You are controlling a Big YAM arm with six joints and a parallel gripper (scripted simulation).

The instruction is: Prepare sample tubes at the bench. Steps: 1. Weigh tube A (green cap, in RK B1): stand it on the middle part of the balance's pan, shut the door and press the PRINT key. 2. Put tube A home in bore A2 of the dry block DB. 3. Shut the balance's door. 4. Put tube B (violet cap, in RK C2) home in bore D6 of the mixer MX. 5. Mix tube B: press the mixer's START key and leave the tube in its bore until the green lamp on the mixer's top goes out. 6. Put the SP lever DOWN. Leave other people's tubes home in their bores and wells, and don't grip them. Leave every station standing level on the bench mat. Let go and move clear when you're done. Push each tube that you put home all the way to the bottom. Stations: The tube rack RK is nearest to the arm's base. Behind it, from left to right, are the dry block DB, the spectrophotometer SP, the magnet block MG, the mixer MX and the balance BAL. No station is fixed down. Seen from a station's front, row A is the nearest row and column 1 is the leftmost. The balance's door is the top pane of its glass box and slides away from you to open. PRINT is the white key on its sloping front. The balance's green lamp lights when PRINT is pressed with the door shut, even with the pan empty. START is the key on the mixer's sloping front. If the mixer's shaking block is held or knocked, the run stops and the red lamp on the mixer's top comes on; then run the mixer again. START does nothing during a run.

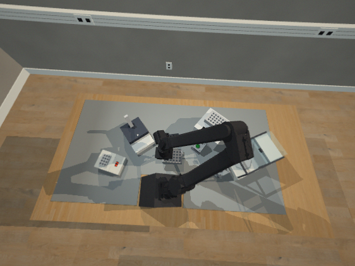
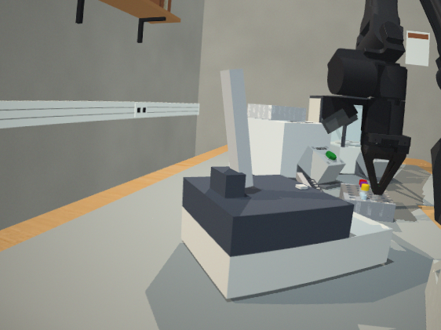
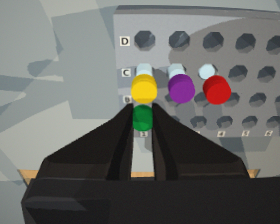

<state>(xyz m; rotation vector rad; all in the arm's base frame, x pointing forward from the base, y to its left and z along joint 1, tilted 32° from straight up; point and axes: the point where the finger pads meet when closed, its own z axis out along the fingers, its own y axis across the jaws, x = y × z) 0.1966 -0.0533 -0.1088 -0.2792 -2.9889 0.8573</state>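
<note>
The violet-capped tube B is 2 cm ahead of my hand, 2 cm to the right of it and 2 cm below it. The rest, counted from my hand: rack RK (5 cm to the right, 3 cm below); then magnet block (12 cm ahead, 4 cm to the right, 3 cm below); then green start key (4 cm ahead, 22 cm to the right, 2 cm above).
</note>
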